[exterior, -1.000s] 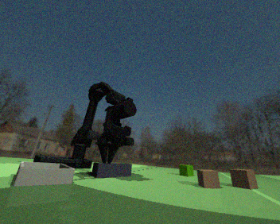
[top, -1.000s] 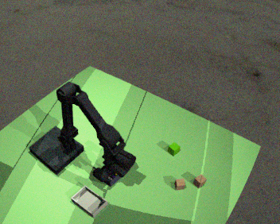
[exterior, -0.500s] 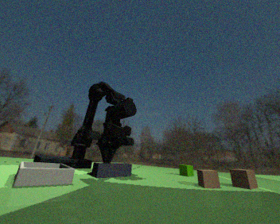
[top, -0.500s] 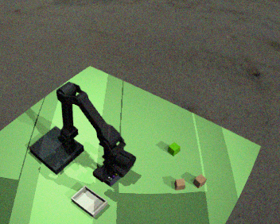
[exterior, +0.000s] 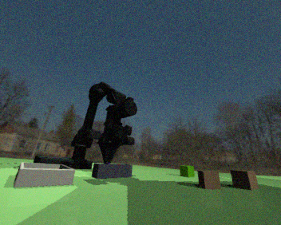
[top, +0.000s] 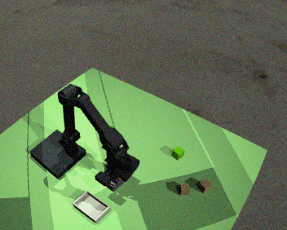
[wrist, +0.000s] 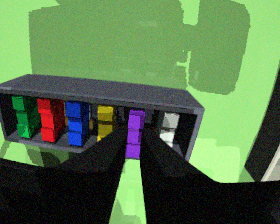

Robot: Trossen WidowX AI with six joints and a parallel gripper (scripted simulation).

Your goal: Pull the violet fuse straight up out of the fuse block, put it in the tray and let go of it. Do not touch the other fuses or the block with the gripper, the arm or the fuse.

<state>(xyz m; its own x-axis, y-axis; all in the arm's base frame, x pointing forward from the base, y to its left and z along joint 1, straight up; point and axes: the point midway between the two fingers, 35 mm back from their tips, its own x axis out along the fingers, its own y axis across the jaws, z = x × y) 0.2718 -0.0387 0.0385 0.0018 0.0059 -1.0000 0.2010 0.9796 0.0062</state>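
The grey tray lies 170 mm to the right of my gripper tip, 40 mm below it and 20 mm behind it. From my gripper tip the other things lie so: violet fuse: 10 mm below.
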